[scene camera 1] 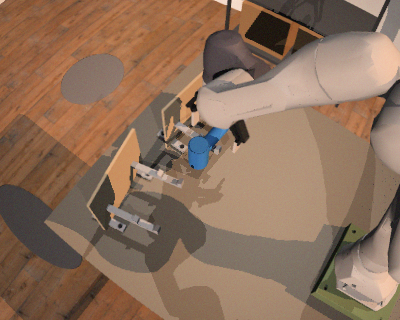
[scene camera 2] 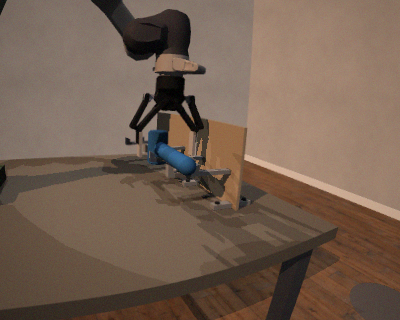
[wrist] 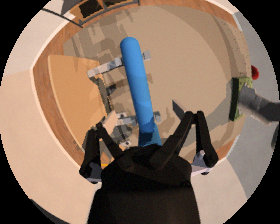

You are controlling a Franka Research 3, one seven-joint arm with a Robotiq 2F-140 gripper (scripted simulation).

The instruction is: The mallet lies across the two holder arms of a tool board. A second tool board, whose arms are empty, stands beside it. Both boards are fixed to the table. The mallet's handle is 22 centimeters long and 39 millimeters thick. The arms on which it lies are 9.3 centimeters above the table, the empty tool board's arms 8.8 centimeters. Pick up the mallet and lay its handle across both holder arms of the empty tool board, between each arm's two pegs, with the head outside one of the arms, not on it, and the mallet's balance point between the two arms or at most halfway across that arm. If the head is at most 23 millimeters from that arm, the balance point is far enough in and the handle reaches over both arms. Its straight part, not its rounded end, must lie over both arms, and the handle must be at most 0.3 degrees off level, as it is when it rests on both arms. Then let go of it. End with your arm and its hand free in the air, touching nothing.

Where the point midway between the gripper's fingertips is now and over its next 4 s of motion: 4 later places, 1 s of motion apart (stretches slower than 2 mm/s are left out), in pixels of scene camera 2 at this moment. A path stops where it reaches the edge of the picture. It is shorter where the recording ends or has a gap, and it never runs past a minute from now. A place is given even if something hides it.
The gripper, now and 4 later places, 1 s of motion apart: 166,155; 169,138; 140,121; 137,120; 137,128
